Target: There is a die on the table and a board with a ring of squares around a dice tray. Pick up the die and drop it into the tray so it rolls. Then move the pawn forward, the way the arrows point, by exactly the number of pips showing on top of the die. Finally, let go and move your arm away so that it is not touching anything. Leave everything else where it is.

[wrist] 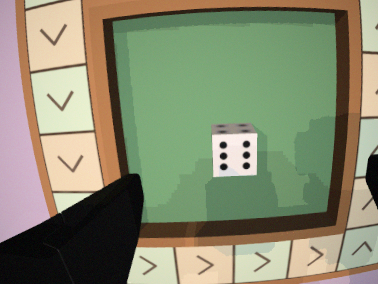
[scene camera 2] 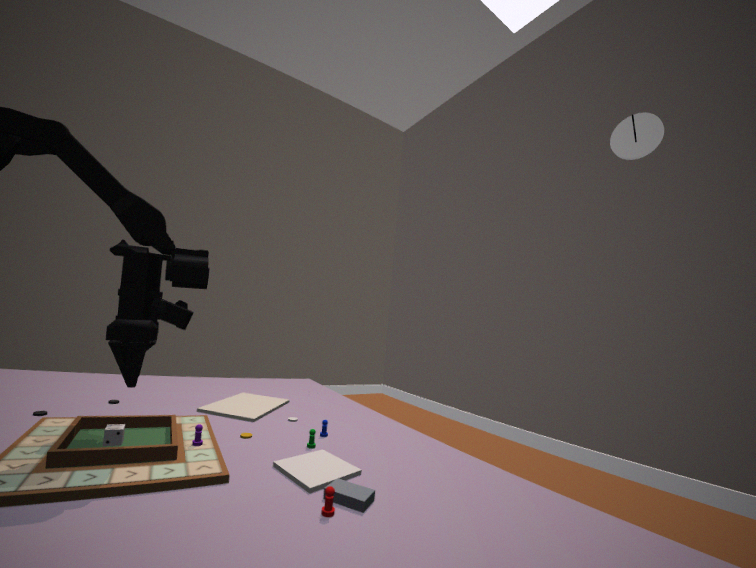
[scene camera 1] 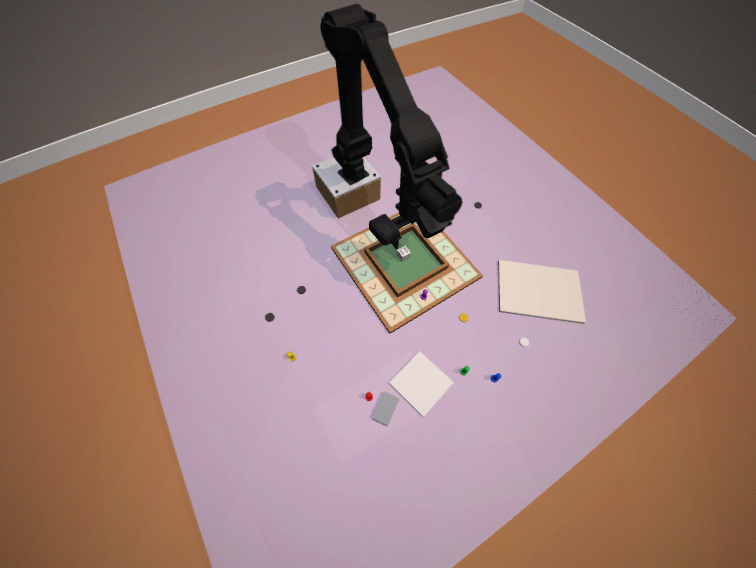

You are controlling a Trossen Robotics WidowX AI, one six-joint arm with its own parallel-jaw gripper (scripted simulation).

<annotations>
My gripper shows in the wrist view, in scene camera 2 and in scene camera 1 [409, 239]. One and the same spot on a green dice tray: [wrist: 178, 75] is [scene camera 1: 422, 263]. One and the same spot on my gripper: [wrist: 101, 232] is [scene camera 2: 143, 357].
</annotations>
